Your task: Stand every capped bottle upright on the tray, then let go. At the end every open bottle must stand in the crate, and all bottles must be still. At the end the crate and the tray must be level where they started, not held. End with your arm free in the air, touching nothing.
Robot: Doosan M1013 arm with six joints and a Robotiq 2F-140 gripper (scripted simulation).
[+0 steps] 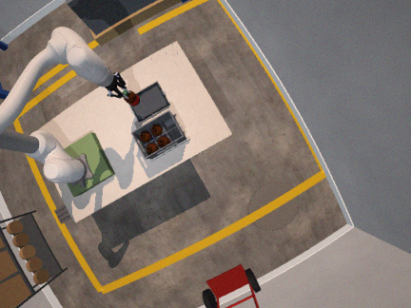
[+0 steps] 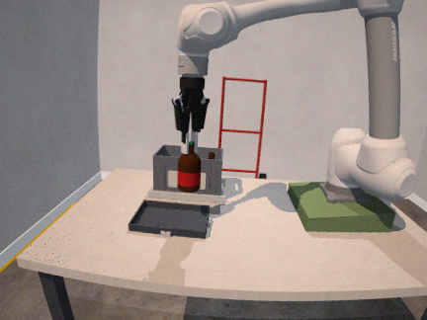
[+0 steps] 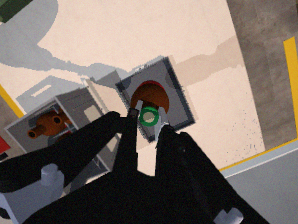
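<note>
My hand is 8 cm above the bottle. Round my hand: dark tray (27 cm below, 5 cm ahead, 1 cm to the left); then crate (27 cm to the right, 20 cm below, 6 cm ahead).
</note>
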